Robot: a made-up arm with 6 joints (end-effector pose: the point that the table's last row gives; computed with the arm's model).
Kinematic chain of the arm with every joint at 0, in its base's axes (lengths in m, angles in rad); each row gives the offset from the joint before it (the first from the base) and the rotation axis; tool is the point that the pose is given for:
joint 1: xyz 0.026 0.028 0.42 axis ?
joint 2: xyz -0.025 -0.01 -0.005 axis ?
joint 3: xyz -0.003 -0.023 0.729 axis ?
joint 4: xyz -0.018 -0.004 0 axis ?
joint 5: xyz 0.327 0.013 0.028 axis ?
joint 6: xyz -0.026 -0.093 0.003 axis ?
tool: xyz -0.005 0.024 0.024
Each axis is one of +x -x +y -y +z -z.
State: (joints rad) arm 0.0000 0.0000 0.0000 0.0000 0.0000 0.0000
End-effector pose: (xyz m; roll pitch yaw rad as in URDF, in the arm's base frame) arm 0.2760 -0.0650 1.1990 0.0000 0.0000 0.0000
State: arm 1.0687 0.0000 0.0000 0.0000 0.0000 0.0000
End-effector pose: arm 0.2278 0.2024 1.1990 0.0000 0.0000 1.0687
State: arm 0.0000 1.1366 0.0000 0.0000 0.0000 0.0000
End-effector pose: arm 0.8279 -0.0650 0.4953 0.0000 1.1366 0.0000
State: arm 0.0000 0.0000 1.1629 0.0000 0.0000 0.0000
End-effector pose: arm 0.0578 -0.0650 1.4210 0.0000 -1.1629 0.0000
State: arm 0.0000 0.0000 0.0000 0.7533 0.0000 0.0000
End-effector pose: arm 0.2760 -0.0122 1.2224 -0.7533 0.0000 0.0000
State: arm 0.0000 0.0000 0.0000 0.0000 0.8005 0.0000
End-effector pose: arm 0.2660 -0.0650 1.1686 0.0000 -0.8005 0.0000
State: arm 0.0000 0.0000 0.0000 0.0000 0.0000 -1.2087
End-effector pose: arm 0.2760 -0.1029 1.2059 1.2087 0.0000 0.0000
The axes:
joint 1: +z
joint 2: +y
joint 3: -y
joint 4: -x
joint 5: -y
joint 6: -x

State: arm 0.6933 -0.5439 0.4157 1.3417 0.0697 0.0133
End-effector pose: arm -0.2060 -0.1629 1.3014 -1.4543 -0.9721 0.8139
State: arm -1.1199 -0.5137 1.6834 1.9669 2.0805 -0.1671
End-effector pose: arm -0.2636 0.5651 1.2536 2.7243 0.1992 -0.1558
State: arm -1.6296 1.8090 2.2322 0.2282 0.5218 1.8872
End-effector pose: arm -0.1323 -0.9165 0.3708 -2.2371 -0.9252 -1.4411
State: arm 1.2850 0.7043 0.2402 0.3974 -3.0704 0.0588
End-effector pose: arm 0.3228 0.7347 0.8423 -2.8155 -0.3983 -1.8267
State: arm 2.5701 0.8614 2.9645 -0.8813 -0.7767 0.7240
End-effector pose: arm -0.2356 0.3241 1.1432 -1.5328 -0.9988 -2.1834
